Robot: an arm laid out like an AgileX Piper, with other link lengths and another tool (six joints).
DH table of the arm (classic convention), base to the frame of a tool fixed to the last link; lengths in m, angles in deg. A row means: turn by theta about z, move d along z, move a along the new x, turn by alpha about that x. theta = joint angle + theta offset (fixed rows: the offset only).
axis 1: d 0.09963, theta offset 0, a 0, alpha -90
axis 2: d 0, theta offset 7.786, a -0.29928, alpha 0
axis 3: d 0, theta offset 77.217, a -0.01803, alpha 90
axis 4: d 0.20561, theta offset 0, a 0, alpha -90
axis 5: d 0, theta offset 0, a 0, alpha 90
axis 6: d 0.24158, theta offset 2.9, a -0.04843, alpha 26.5
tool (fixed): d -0.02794, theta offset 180, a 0, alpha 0
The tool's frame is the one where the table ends.
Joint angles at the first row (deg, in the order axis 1, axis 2, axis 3, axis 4, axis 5, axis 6):
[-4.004 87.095 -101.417 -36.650 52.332 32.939]
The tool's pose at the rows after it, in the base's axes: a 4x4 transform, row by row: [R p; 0 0 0 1], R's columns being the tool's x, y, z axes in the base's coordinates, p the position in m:
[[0.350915 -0.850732 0.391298 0.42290], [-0.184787 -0.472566 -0.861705 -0.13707], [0.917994 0.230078 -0.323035 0.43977], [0 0 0 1]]
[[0.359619 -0.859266 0.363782 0.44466], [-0.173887 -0.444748 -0.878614 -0.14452], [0.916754 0.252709 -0.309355 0.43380], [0 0 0 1]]
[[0.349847 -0.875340 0.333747 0.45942], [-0.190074 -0.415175 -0.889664 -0.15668], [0.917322 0.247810 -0.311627 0.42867], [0 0 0 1]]
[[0.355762 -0.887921 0.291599 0.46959], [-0.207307 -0.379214 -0.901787 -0.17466], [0.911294 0.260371 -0.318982 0.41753], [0 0 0 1]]
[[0.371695 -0.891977 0.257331 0.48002], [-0.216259 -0.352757 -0.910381 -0.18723], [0.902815 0.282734 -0.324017 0.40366], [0 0 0 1]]
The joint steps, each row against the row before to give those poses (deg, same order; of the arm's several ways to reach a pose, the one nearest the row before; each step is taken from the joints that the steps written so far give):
[0.000 5.498 -6.071 -2.257 1.649 0.245]
[-0.001 5.024 -4.965 -1.967 1.149 0.369]
[-0.951 4.025 -4.341 -0.640 0.811 0.893]
[-1.796 3.437 -2.937 -0.245 0.681 0.197]
[-1.032 3.166 -2.176 -0.556 0.626 0.149]

